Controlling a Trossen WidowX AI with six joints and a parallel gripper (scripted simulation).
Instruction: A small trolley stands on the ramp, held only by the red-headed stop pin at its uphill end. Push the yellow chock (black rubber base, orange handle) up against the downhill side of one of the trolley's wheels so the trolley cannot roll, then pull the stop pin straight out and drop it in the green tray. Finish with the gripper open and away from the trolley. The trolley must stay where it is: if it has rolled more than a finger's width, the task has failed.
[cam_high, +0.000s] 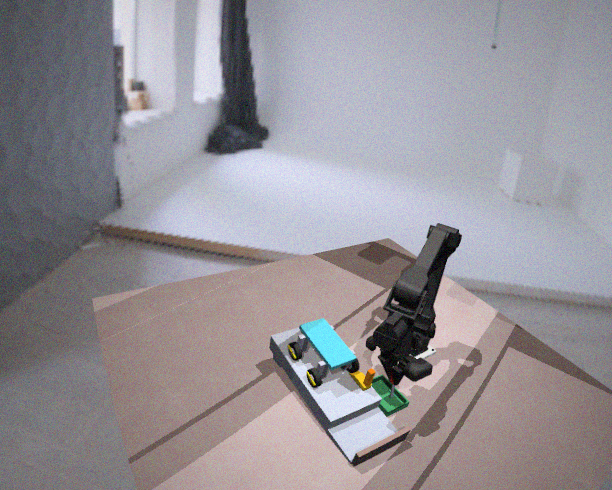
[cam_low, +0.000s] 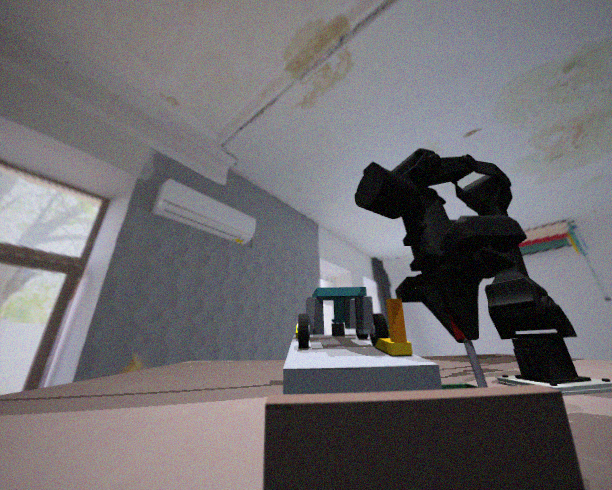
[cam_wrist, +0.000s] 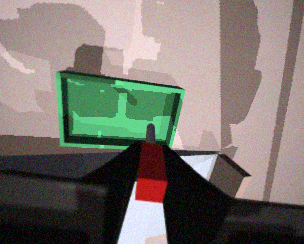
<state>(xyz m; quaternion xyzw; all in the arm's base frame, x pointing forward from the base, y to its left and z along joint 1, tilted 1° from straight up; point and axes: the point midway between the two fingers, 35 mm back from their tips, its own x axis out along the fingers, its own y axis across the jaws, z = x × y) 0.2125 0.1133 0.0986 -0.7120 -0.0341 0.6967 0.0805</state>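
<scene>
Right now my gripper tip is 60 mm short of the yellow chock, 50 mm to the left of it and 10 mm below it. Round my gripper tip: brown lip (130 mm ahead, 110 mm to the left, 40 mm below); then trolley (150 mm to the right, 110 mm ahead, 40 mm above); then red-headed stop pin (right at my gripper tip).
</scene>
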